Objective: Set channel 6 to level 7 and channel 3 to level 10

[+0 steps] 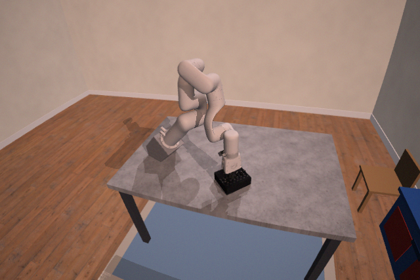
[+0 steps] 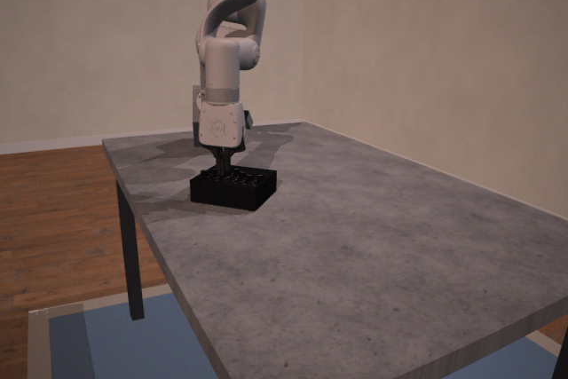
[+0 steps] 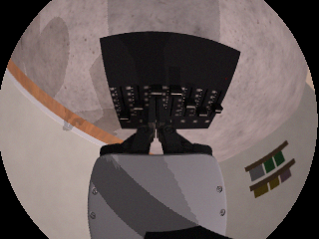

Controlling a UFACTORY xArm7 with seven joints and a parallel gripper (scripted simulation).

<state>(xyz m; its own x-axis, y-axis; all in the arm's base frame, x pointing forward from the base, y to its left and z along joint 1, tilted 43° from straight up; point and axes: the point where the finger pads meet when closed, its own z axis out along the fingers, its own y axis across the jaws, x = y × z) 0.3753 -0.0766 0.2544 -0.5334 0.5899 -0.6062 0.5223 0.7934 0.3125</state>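
My hand is 5 cm short of the fader cap, 4 cm to the right of it and 2 cm above it.
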